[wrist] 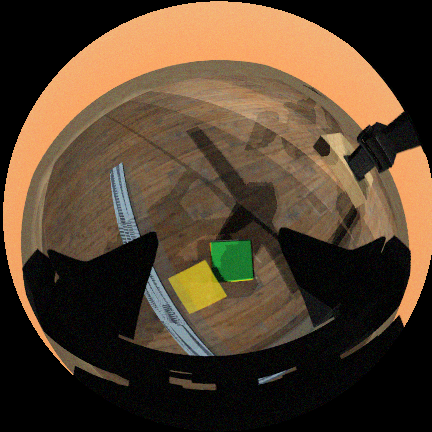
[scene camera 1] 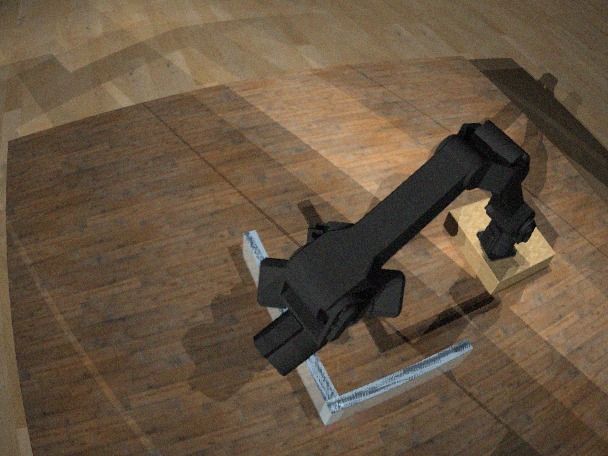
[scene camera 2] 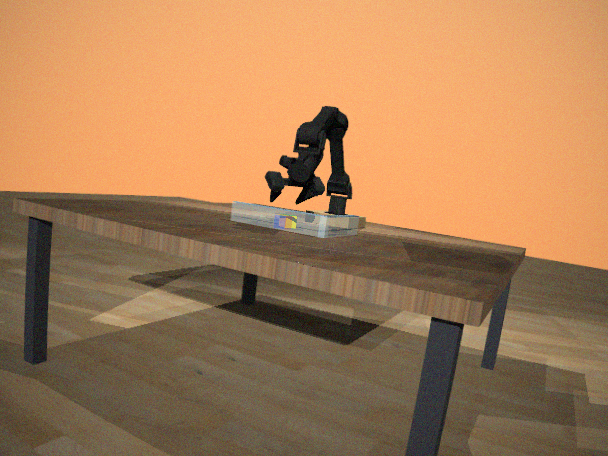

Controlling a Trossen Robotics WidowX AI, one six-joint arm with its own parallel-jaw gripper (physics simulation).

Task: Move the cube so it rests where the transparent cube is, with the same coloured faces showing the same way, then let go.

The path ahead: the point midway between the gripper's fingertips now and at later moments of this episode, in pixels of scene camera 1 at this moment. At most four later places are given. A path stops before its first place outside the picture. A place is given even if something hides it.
My gripper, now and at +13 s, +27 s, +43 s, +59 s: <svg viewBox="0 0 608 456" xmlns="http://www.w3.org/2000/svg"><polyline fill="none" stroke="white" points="326,281 328,308 325,307 328,315 347,267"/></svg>
